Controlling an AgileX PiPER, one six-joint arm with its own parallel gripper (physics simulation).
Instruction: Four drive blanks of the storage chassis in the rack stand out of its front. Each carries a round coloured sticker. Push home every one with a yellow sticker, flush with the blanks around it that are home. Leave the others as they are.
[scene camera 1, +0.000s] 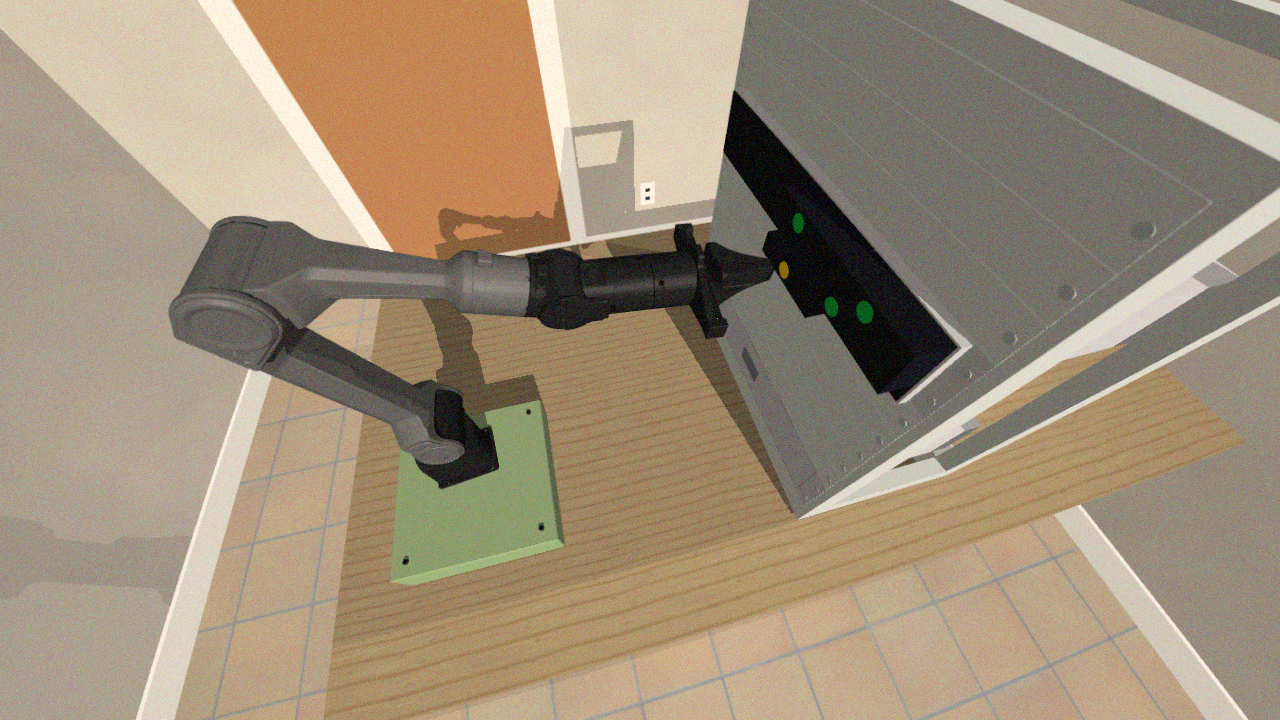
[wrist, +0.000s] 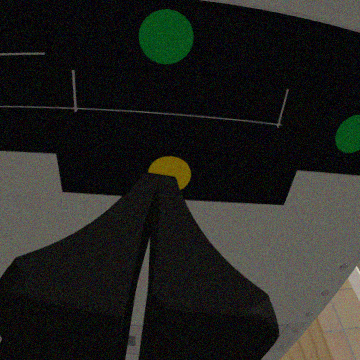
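Note:
The black storage chassis (scene camera 1: 881, 362) is set in the grey rack front, with black drive blanks standing out of it. A yellow sticker (scene camera 1: 784, 269) (wrist: 172, 169) marks a lower blank that stands out. Green stickers show on other blanks: one above the yellow one (scene camera 1: 798, 222) (wrist: 166, 36), one to its right (scene camera 1: 830, 306) (wrist: 350, 134), and one further right (scene camera 1: 864, 311) in the scene view. My gripper (scene camera 1: 771, 266) (wrist: 155, 194) is shut and empty. Its tips are at the yellow-stickered blank and cover the sticker's lower left part in the wrist view. Whether they touch it I cannot tell.
The grey rack (scene camera 1: 1002, 179) stands on the wooden table (scene camera 1: 644, 447), its front facing the arm. The arm's base is on a green plate (scene camera 1: 483, 528). Grey panel (wrist: 240, 235) surrounds the chassis below the blanks.

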